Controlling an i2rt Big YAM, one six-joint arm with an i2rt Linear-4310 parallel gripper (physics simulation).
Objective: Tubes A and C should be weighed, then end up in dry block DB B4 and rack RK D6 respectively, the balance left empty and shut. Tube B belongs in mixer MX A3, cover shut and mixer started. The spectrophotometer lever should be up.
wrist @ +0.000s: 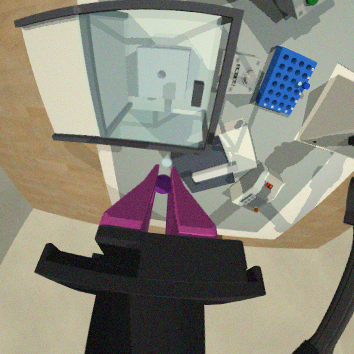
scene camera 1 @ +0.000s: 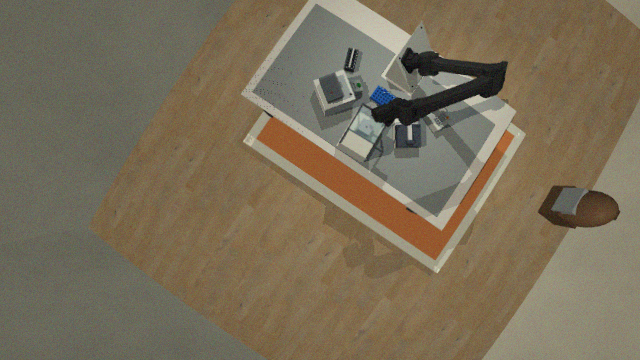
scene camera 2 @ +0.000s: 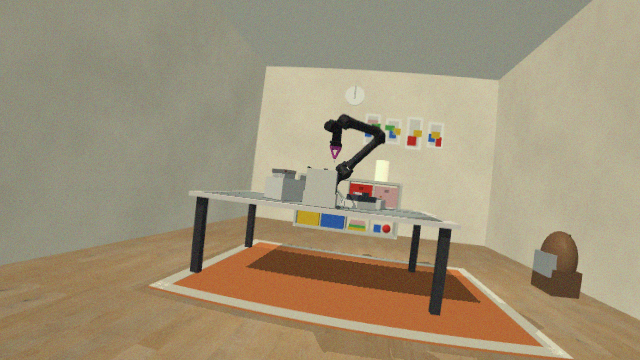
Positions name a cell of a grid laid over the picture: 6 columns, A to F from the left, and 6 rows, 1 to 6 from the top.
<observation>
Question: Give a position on a grey PRINT button box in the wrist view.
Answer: At E2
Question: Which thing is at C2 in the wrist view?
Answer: A glass-box balance.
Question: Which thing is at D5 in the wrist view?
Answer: My gripper.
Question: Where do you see a glass-box balance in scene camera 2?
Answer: D4
</observation>
